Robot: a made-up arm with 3 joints.
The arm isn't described. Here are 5 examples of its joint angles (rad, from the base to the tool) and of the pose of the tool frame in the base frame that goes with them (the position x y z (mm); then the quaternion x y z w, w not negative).
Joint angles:
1: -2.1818 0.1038 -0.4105
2: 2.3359 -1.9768 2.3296
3: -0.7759 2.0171 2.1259
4: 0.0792 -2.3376 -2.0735
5: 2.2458 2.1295 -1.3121
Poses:
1: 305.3 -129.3 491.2 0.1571 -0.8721 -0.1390 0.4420
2: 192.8 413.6 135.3 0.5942 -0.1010 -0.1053 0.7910
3: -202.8 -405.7 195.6 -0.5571 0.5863 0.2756 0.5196
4: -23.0 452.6 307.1 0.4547 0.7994 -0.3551 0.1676
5: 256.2 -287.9 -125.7 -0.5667 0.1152 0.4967 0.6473
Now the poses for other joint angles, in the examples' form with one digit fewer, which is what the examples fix.
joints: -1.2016 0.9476 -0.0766
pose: 260 -388 157 -0.357 -0.517 -0.286 0.724
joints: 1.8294 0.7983 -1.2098
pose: -214 -437 139 -0.610 0.466 -0.066 0.637
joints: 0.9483 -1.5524 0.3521
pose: 33 443 75 0.671 0.212 -0.204 0.681
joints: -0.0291 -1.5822 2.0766
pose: -107 443 145 0.352 -0.618 0.611 0.348
